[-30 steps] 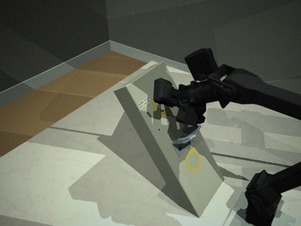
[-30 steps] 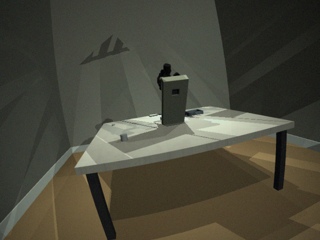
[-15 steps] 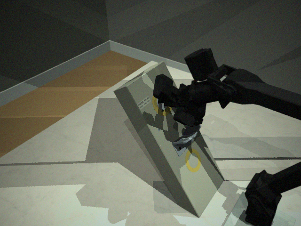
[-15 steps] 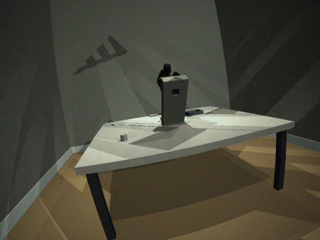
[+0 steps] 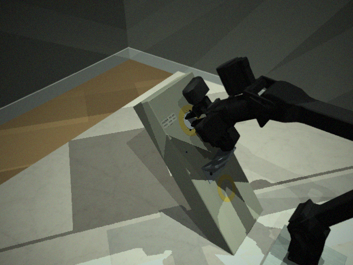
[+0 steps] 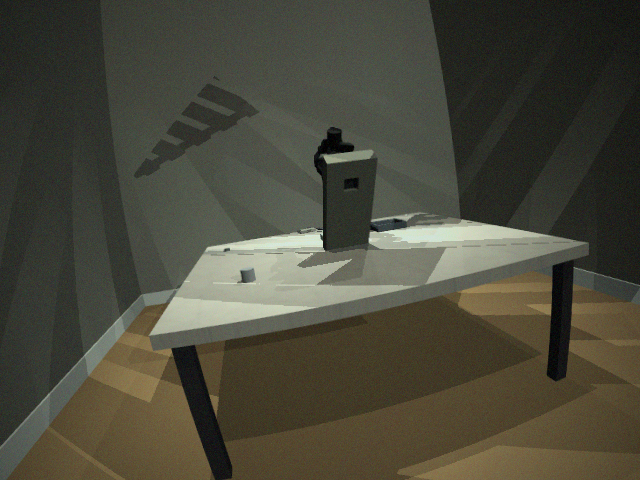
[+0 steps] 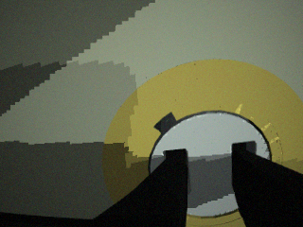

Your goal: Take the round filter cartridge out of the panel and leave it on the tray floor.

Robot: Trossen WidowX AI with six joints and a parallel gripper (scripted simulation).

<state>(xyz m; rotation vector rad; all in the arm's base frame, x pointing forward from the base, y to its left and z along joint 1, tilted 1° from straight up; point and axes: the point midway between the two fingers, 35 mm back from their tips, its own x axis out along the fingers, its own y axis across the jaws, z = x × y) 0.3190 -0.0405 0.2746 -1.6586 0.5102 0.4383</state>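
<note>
Now: gripper tip 10 mm short of the round grey filter cartridge and 10 mm above it. Round my gripper tip: grey bracket: 90 mm behind, 10 mm to the left, 90 mm below; tray: 390 mm behind, 330 mm to the left, 270 mm below.
</note>
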